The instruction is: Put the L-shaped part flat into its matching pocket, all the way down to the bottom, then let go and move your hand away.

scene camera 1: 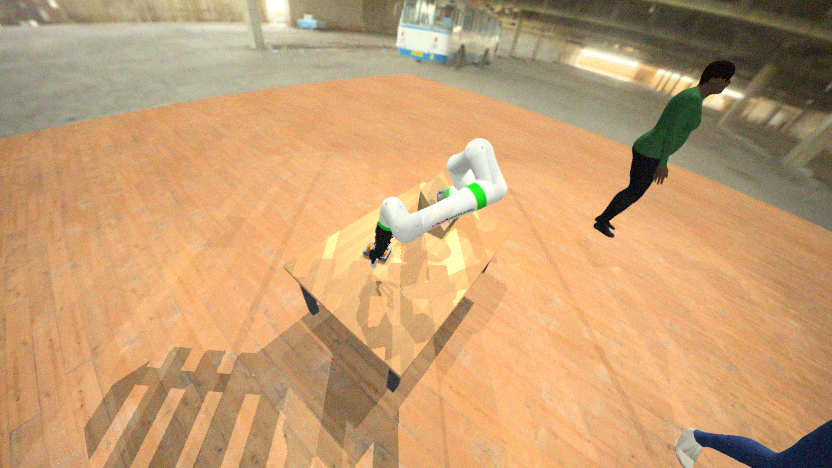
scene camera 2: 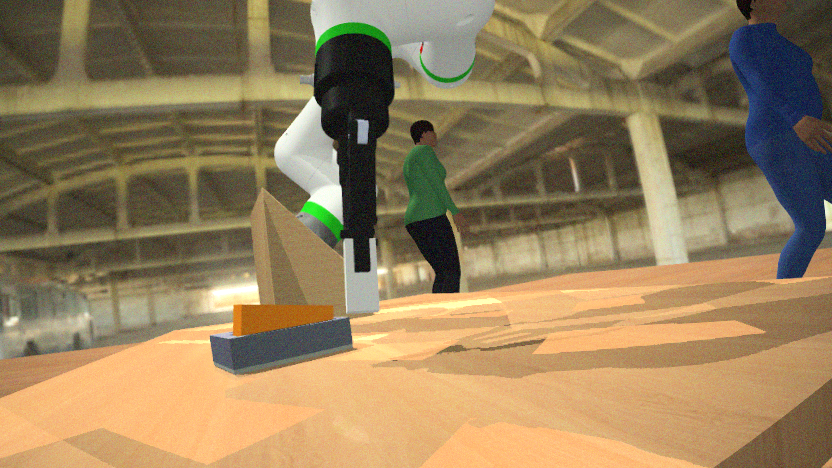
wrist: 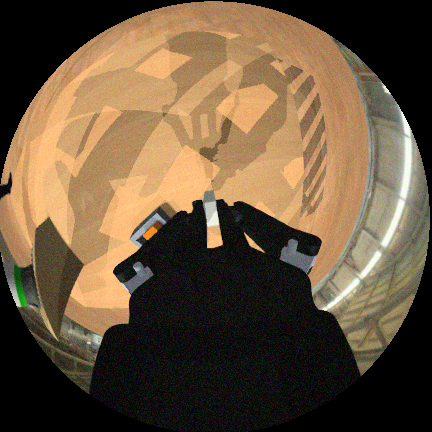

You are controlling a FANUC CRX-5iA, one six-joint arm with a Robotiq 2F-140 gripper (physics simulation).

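Where they show: gripper, fingertip midpoint: (scene camera 1: 372, 266) (scene camera 2: 362, 311) (wrist: 209, 198); arm's base, link origin: (scene camera 2: 303, 246).
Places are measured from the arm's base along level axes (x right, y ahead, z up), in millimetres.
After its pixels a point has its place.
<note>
The orange L-shaped part (scene camera 2: 282, 318) @(x 43, y 558, z -134 mm) (wrist: 150, 232) @(x -5, y 521, z -128 mm) sits in the blue-grey pocket block (scene camera 2: 290, 344) @(x 38, y 573, z -161 mm) (wrist: 162, 218) @(x -17, y 548, z -145 mm). In the scene camera 2 view it stands above the rim, more at its left end than at its right. Its top edge is not parallel to the rim there, so it looks uneven in the pocket. Its underside and the pocket floor are hidden. My gripper (scene camera 1: 373, 263) @(x -34, y 638, z -133 mm) (scene camera 2: 361, 310) @(x -34, y 638, z -133 mm) (wrist: 209, 198) @(x -34, y 638, z -133 mm) is shut and empty, pointing down. Its pale fingertips are beside the block's right end in the scene camera 2 view, a little above rim height and apart from the part.
The block lies on the wooden table (scene camera 1: 340, 279) @(x 40, y 794, z -180 mm). An upright wooden panel (scene camera 2: 290, 261) @(x 32, y 170, z -45 mm) (wrist: 55, 270) @(x 2, y 164, z -78 mm) stands farther back, near the arm's base. A person in green (scene camera 1: 677, 125) (scene camera 2: 426, 180) and a person in blue (scene camera 1: 802, 451) (scene camera 2: 779, 110) are around the table.
</note>
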